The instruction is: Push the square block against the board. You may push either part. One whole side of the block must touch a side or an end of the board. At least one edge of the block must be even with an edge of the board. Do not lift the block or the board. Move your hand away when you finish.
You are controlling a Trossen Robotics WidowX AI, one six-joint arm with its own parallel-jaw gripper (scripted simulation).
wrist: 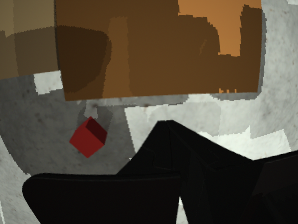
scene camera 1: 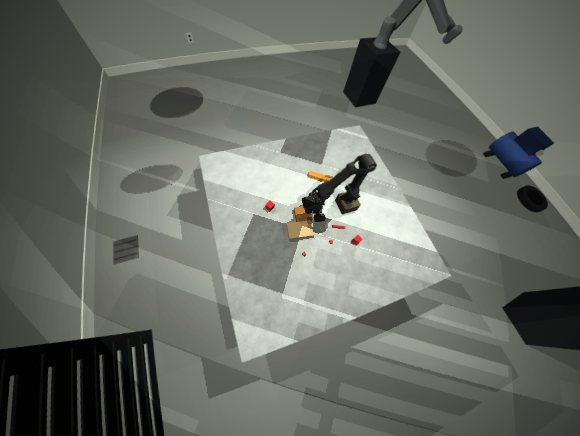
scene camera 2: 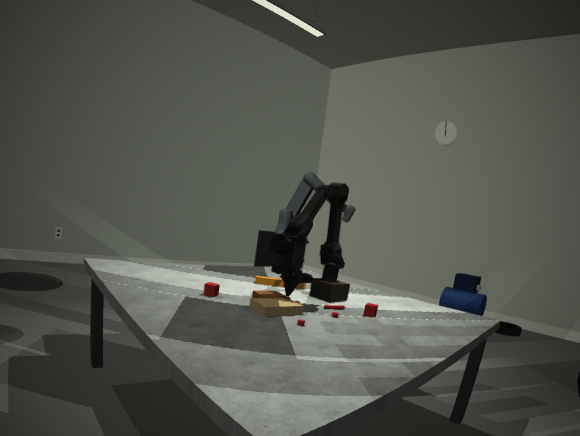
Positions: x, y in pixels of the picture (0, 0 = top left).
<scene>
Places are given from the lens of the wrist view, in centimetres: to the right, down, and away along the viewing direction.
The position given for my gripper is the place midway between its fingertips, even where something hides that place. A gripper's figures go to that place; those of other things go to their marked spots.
my gripper [wrist: 164, 128]: 1, 1, 10
square block [wrist: 101, 56]: -2, -2, 8
</scene>
